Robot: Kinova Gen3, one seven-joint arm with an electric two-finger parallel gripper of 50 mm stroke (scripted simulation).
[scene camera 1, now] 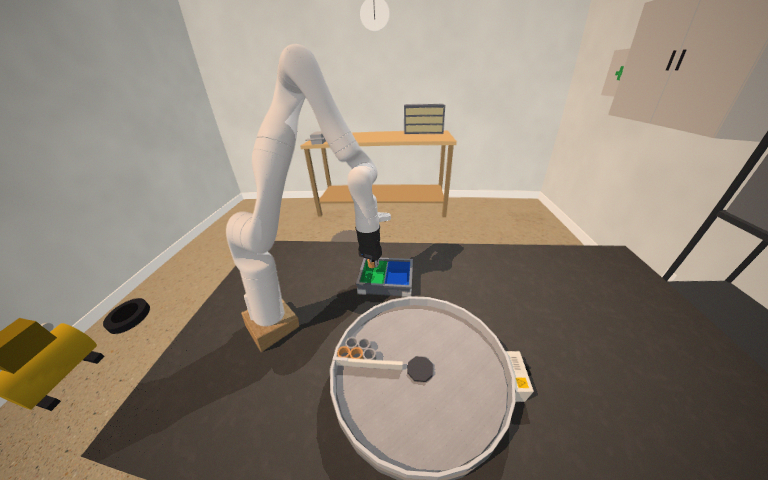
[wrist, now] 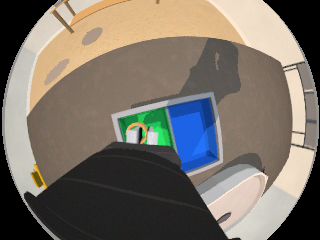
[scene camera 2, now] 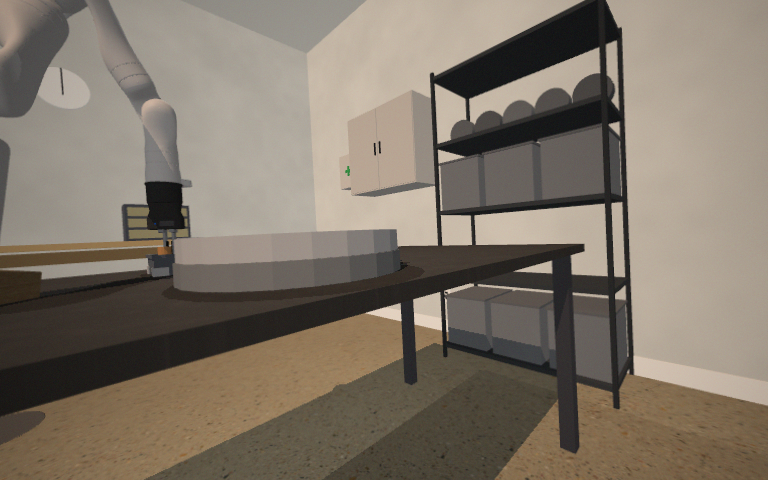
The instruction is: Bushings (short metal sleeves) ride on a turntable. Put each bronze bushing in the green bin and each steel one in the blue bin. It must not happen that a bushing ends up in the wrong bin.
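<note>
A turntable [wrist: 228, 209] can be seen in the scene, and so can the gripper [scene camera 2: 170, 254], which appears in the wrist view [wrist: 145, 132] as well.
</note>
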